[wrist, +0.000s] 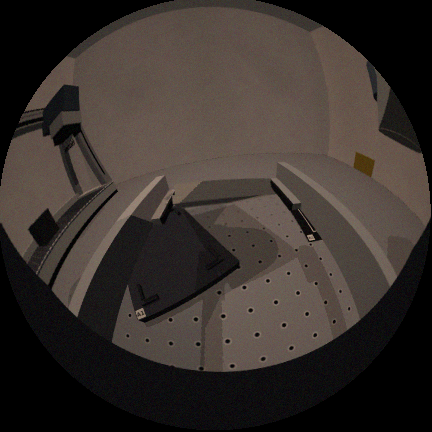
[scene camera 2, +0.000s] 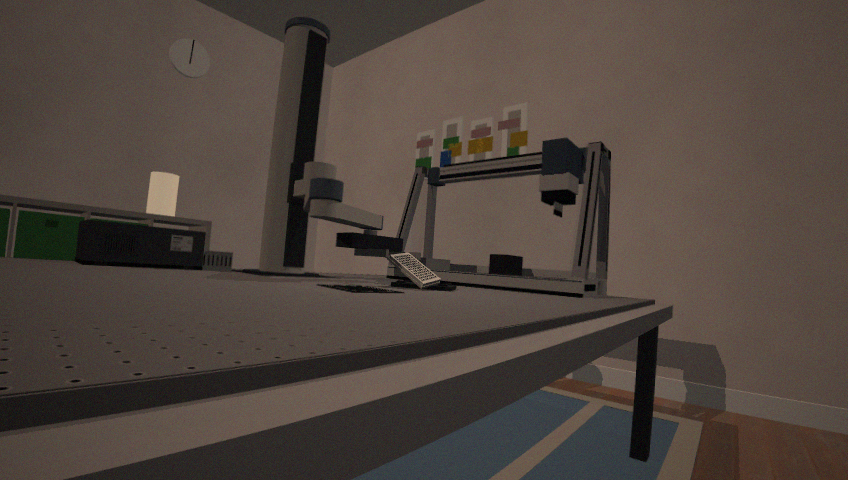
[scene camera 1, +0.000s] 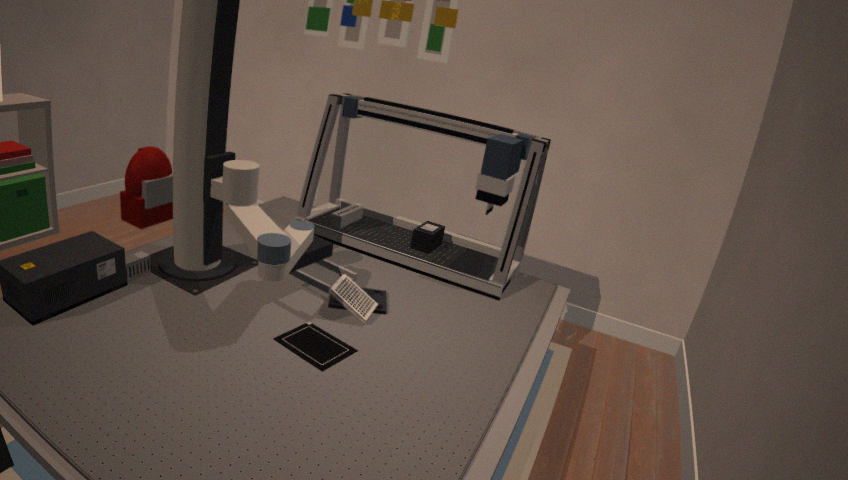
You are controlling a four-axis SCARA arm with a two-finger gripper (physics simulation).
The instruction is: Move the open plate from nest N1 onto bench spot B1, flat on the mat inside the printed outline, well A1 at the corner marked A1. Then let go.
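Where they show: gripper, between the fingertips: (wrist: 221,176) (scene camera 2: 404,254) (scene camera 1: 343,283); arm's base, origin of its link: (scene camera 1: 197,266).
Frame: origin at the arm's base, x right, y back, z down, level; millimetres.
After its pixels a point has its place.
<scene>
The open white plate (scene camera 1: 353,297) @(x -73, y -531, z -67 mm) (scene camera 2: 414,270) @(x -59, y -546, z -61 mm) is tilted steeply over nest N1, its upper end at the fingers and its lower end away from them. In the wrist view the plate (wrist: 230,190) @(x -63, y -477, z -96 mm) is a shaded slab between the fingertips. My gripper (scene camera 1: 343,281) @(x -66, y -499, z -100 mm) (scene camera 2: 392,254) @(x -66, y -499, z -100 mm) (wrist: 221,176) @(x -66, y -499, z -100 mm) is shut on it. Whether its lower end touches the nest is unclear. The dark nest N1 (scene camera 1: 382,300) @(x -183, y -568, z -25 mm) (scene camera 2: 446,287) @(x -132, y -596, z -22 mm) (wrist: 185,270) @(x -117, y -462, z -25 mm) shows its A1 label in the wrist view. The black B1 mat (scene camera 1: 315,346) @(x 121, y -544, z -14 mm) (scene camera 2: 357,289) @(x 143, y -566, z -15 mm) lies nearer scene camera 1, with its printed outline visible.
A gantry frame (scene camera 1: 440,118) @(x -623, y -480, z -504 mm) (scene camera 2: 493,168) @(x -623, y -426, z -476 mm) stands behind the nest, with a dark tool head (scene camera 1: 501,160) @(x -465, y -754, z -445 mm) (scene camera 2: 561,160) @(x -465, y -763, z -429 mm) (wrist: 65,107) @(x -465, y -707, z -399 mm) and a small black block (scene camera 1: 427,237) @(x -515, y -550, z -118 mm) (scene camera 2: 505,264) @(x -515, y -559, z -98 mm) (wrist: 44,227) @(x -515, y -522, z -98 mm) on its deck. A dark box (scene camera 1: 65,276) @(x 440, y 35, z -109 mm) (scene camera 2: 139,245) @(x 424, y 35, z -72 mm) stands left of the arm's column (scene camera 1: 193,148) @(x 61, y -44, z -392 mm) (scene camera 2: 285,148) @(x 58, y -47, z -425 mm).
</scene>
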